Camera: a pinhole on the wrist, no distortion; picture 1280 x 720 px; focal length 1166.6 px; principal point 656.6 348.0 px. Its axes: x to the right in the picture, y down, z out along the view. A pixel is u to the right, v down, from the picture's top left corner.
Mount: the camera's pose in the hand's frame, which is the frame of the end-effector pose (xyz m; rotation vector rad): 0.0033 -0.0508 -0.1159 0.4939 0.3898 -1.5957
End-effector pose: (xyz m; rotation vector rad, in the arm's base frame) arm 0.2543 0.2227 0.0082 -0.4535 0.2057 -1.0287
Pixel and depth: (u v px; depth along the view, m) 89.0 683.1 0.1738
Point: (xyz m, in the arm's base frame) 0.2469 0.1740 0.1139
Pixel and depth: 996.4 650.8 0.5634
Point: 0.0191 -0.0009 0.4886
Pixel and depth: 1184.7 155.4 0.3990
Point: -0.0697 0.1676 0.2988
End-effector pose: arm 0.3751 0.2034 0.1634 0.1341 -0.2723 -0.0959
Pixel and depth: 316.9 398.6 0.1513
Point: 0.3578 0.1066 0.1839
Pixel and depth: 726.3 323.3 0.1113
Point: 0.3652 0.0941 0.1204
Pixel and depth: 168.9 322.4 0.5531
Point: 0.1932 0.0082 0.5839
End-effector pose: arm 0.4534 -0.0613 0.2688 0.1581 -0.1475 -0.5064
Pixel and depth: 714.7 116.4 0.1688
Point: 0.3437 -0.1661 0.2580
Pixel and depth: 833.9 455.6 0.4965
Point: 0.2312 -0.4218 0.4583
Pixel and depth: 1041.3 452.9 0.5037
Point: 0.1962 -0.4837 0.4016
